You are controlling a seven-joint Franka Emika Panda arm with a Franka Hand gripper.
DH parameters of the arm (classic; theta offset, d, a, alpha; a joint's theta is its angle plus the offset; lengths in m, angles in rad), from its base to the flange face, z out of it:
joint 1: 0 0.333 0 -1.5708
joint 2: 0 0 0 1.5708
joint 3: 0 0.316 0.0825 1.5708
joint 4: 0 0 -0.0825 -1.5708
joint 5: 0 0.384 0 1.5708
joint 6: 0 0 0.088 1.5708
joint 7: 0 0.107 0 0
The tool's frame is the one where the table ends.
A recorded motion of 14 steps. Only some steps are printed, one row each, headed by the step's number.
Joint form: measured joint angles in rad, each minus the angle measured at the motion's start. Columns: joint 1, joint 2, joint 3, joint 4, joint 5, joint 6, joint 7.
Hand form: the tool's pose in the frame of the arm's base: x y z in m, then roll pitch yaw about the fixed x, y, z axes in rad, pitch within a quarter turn. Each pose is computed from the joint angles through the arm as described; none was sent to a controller.
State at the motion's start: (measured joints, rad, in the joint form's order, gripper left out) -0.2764 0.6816 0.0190 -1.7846 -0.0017 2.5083 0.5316
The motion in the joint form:
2: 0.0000 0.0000 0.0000 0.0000 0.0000 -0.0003 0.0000
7: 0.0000 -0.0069 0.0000 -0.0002 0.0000 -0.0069 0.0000
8: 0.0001 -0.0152 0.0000 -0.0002 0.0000 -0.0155 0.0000
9: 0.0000 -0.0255 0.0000 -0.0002 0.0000 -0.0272 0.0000
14: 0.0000 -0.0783 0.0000 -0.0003 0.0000 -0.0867 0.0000
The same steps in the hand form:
2: 0.6381 -0.1689 0.1751 -3.1109 -0.0306 -0.7926
7: 0.6384 -0.1690 0.1790 -3.1110 -0.0307 -0.7925
8: 0.6387 -0.1690 0.1837 -3.1112 -0.0305 -0.7923
9: 0.6390 -0.1692 0.1894 -3.1121 -0.0294 -0.7923
14: 0.6396 -0.1694 0.2188 -3.1163 -0.0240 -0.7916

